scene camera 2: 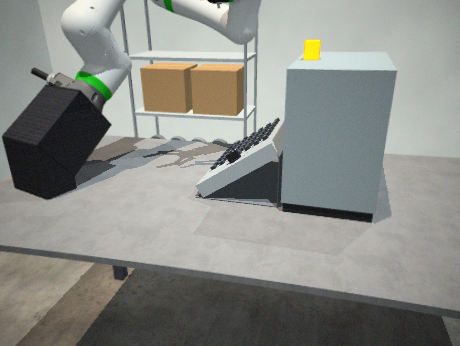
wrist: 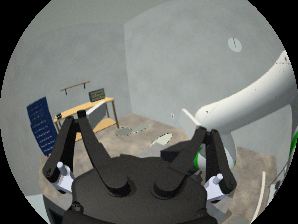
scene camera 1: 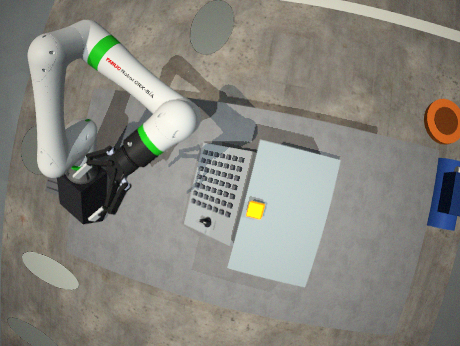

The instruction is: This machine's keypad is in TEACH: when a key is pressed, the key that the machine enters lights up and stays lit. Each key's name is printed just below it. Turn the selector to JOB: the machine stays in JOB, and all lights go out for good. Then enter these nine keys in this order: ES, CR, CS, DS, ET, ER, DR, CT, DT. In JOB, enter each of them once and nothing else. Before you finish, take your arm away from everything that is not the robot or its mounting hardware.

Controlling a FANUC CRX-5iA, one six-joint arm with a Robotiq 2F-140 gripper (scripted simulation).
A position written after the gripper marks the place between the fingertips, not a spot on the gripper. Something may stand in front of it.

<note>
In view: the gripper (scene camera 1: 83,198) and a light grey cabinet (scene camera 2: 337,113).
The gripper shows as well in the wrist view (wrist: 143,111). The light grey cabinet also shows in scene camera 1 (scene camera 1: 296,186).
</note>
